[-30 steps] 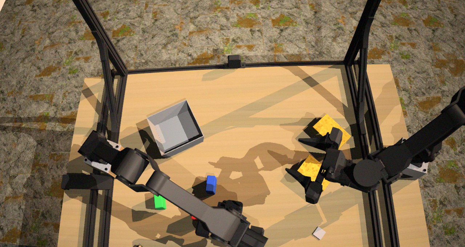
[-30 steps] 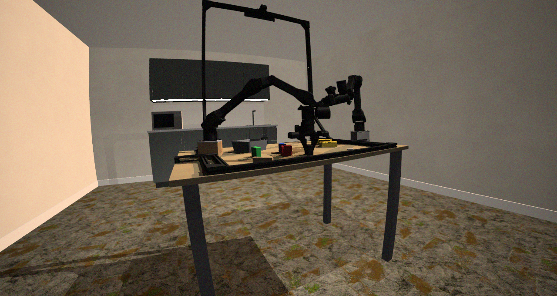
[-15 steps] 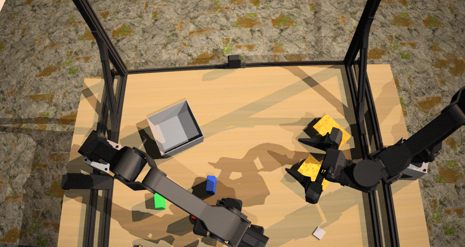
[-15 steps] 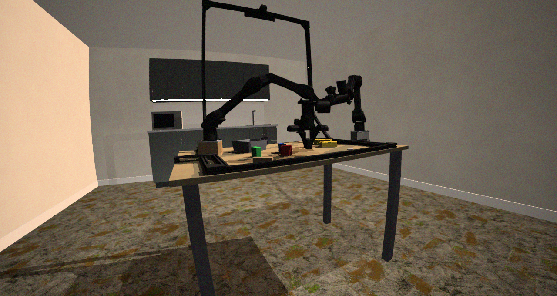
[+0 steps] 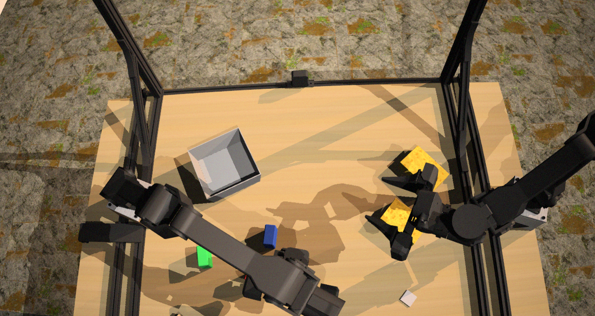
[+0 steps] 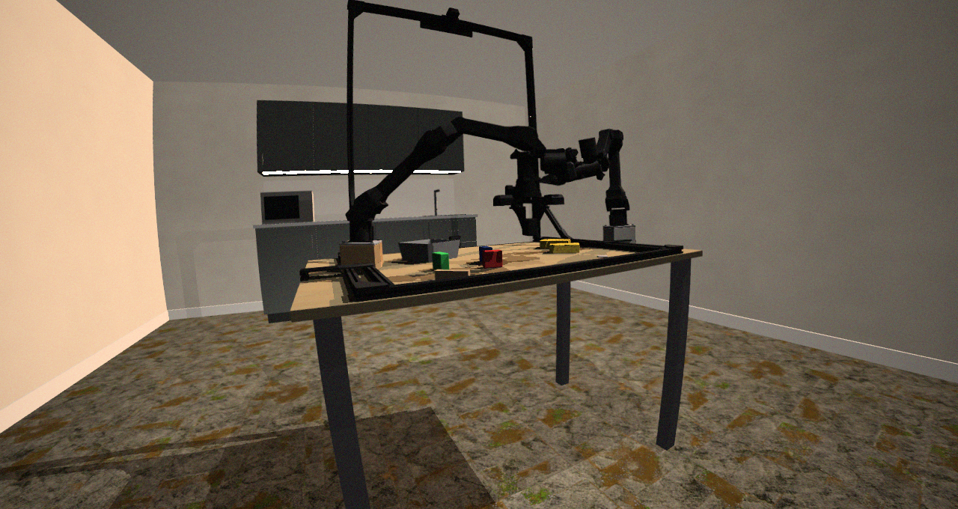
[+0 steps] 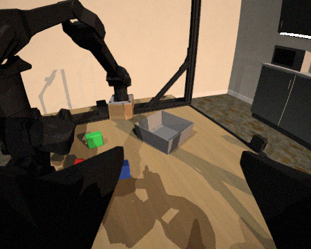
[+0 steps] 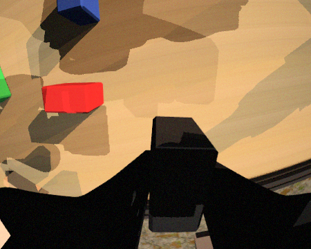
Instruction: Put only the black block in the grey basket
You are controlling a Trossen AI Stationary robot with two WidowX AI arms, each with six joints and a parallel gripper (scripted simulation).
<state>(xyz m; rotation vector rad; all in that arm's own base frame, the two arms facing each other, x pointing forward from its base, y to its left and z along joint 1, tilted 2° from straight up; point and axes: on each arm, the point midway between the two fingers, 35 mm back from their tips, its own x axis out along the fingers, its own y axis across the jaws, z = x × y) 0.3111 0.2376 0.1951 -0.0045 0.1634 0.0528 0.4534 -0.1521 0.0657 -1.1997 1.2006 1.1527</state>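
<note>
Right now the grey basket is 330 mm behind my right hand, 190 mm to the right of it and 110 mm below it. Round my right hand: black block (20 mm below); then blue block (150 mm behind, 70 mm to the right, 100 mm below); then red block (50 mm behind, 90 mm to the right, 100 mm below).
</note>
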